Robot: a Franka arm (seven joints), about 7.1 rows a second.
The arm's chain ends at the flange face. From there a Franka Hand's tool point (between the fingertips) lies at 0.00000 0.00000 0.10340 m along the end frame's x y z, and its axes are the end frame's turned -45 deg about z.
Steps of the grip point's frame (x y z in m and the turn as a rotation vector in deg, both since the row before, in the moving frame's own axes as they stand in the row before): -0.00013, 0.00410, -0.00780, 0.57, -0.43, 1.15; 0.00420, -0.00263, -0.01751, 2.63, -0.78, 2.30; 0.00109, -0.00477, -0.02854, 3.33, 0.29, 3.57; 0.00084, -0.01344, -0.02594, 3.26, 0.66, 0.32; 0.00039, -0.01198, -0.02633, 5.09, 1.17, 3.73
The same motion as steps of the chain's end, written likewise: 0.00408, 0.00318, -0.00779, 0.10, -0.71, 1.15; 0.00541, -0.00238, -0.01739, 1.31, -2.41, 2.30; 0.00113, 0.00059, -0.02836, 2.56, -2.15, 3.57; -0.00561, -0.00509, -0.02577, 2.77, -1.84, 0.32; -0.00346, -0.00061, -0.02590, 4.43, -2.77, 3.73
